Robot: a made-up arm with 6 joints. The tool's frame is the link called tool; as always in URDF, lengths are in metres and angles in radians. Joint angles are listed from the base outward.
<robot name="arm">
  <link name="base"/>
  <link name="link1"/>
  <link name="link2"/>
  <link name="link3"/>
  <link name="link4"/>
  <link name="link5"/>
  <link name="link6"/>
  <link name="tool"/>
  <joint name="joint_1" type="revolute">
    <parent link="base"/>
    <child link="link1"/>
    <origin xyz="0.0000 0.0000 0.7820" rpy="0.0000 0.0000 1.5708"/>
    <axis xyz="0 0 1"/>
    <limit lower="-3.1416" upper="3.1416"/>
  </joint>
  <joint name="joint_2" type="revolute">
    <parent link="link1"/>
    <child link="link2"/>
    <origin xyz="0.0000 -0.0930 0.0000" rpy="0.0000 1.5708 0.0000"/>
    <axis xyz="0 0 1"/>
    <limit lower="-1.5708" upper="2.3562"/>
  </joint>
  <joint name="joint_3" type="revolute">
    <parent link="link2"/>
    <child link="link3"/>
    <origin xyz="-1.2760 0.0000 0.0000" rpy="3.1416 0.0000 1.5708"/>
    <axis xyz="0 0 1"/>
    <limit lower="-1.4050" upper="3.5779"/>
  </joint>
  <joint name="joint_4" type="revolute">
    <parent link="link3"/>
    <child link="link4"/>
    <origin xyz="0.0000 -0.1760 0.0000" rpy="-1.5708 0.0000 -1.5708"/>
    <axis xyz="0 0 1"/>
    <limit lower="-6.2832" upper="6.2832"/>
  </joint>
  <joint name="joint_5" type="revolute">
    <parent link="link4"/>
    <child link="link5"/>
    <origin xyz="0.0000 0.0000 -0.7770" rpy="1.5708 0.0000 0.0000"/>
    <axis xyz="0 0 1"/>
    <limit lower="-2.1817" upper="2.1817"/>
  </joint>
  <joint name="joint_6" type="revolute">
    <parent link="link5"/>
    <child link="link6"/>
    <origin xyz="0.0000 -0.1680 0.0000" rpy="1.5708 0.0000 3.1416"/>
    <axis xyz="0 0 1"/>
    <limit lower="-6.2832" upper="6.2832"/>
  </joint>
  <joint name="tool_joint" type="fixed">
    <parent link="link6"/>
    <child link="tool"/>
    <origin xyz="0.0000 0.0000 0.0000" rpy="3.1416 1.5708 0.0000"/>
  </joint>
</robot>
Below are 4 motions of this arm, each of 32 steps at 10 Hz.
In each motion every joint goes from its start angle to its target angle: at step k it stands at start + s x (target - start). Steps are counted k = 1, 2, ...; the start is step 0. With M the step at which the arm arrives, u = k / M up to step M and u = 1 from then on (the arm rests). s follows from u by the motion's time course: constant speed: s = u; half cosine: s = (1 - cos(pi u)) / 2; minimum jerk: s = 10 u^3 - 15 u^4 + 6 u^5.
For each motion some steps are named. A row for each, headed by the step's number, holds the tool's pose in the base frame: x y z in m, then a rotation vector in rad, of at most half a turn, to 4 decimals.
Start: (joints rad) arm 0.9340 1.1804 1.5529 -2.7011 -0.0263 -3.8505
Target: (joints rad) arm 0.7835 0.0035 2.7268 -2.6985 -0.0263 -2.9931
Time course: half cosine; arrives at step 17
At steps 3, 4, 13, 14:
3: 1.1684 1.5463 2.0159 0.4459 -0.4401 0.9630
4: 1.1013 1.4326 2.1761 0.4577 -0.5868 0.9393
13: -0.3722 -0.3829 2.5342 0.7032 -2.2189 -0.1865
14: -0.4734 -0.4796 2.4327 0.7432 -2.2976 -0.3230

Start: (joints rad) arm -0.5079 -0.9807 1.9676 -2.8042 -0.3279 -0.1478
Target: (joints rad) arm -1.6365 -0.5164 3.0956 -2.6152 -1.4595 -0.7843
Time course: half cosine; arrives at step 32
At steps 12, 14, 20, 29, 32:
12: -1.1224 1.3558 1.3526 -0.7184 0.2615 1.9502
14: -0.9270 1.4133 1.3268 -0.8151 0.3988 1.7410
20: -0.3335 1.3916 1.2673 -0.9894 0.7857 1.0357
29: 0.1295 1.1206 1.2455 -1.0383 1.0865 0.2837
32: 0.1560 1.0932 1.2454 -1.0392 1.1050 0.2263

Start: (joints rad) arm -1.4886 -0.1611 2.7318 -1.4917 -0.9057 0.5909
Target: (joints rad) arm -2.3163 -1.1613 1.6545 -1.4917 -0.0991 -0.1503
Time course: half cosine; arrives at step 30
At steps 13, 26, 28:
13: 0.4570 1.4419 1.9556 -1.5833 -0.8036 0.2737
26: 1.3232 1.5059 1.4739 -1.2871 -0.7702 0.3357
28: 1.3716 1.4861 1.4388 -1.2718 -0.7677 0.3405

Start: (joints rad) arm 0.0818 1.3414 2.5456 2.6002 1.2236 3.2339
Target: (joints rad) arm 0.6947 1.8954 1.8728 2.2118 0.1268 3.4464
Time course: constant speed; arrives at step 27
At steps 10, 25, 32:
10: 1.8495 0.6714 1.4801 0.3157 0.0730 0.7909
25: 1.7730 1.3801 0.6433 0.5520 0.3036 0.7673
32: 1.7172 1.4531 0.5170 0.5575 0.3401 0.7381

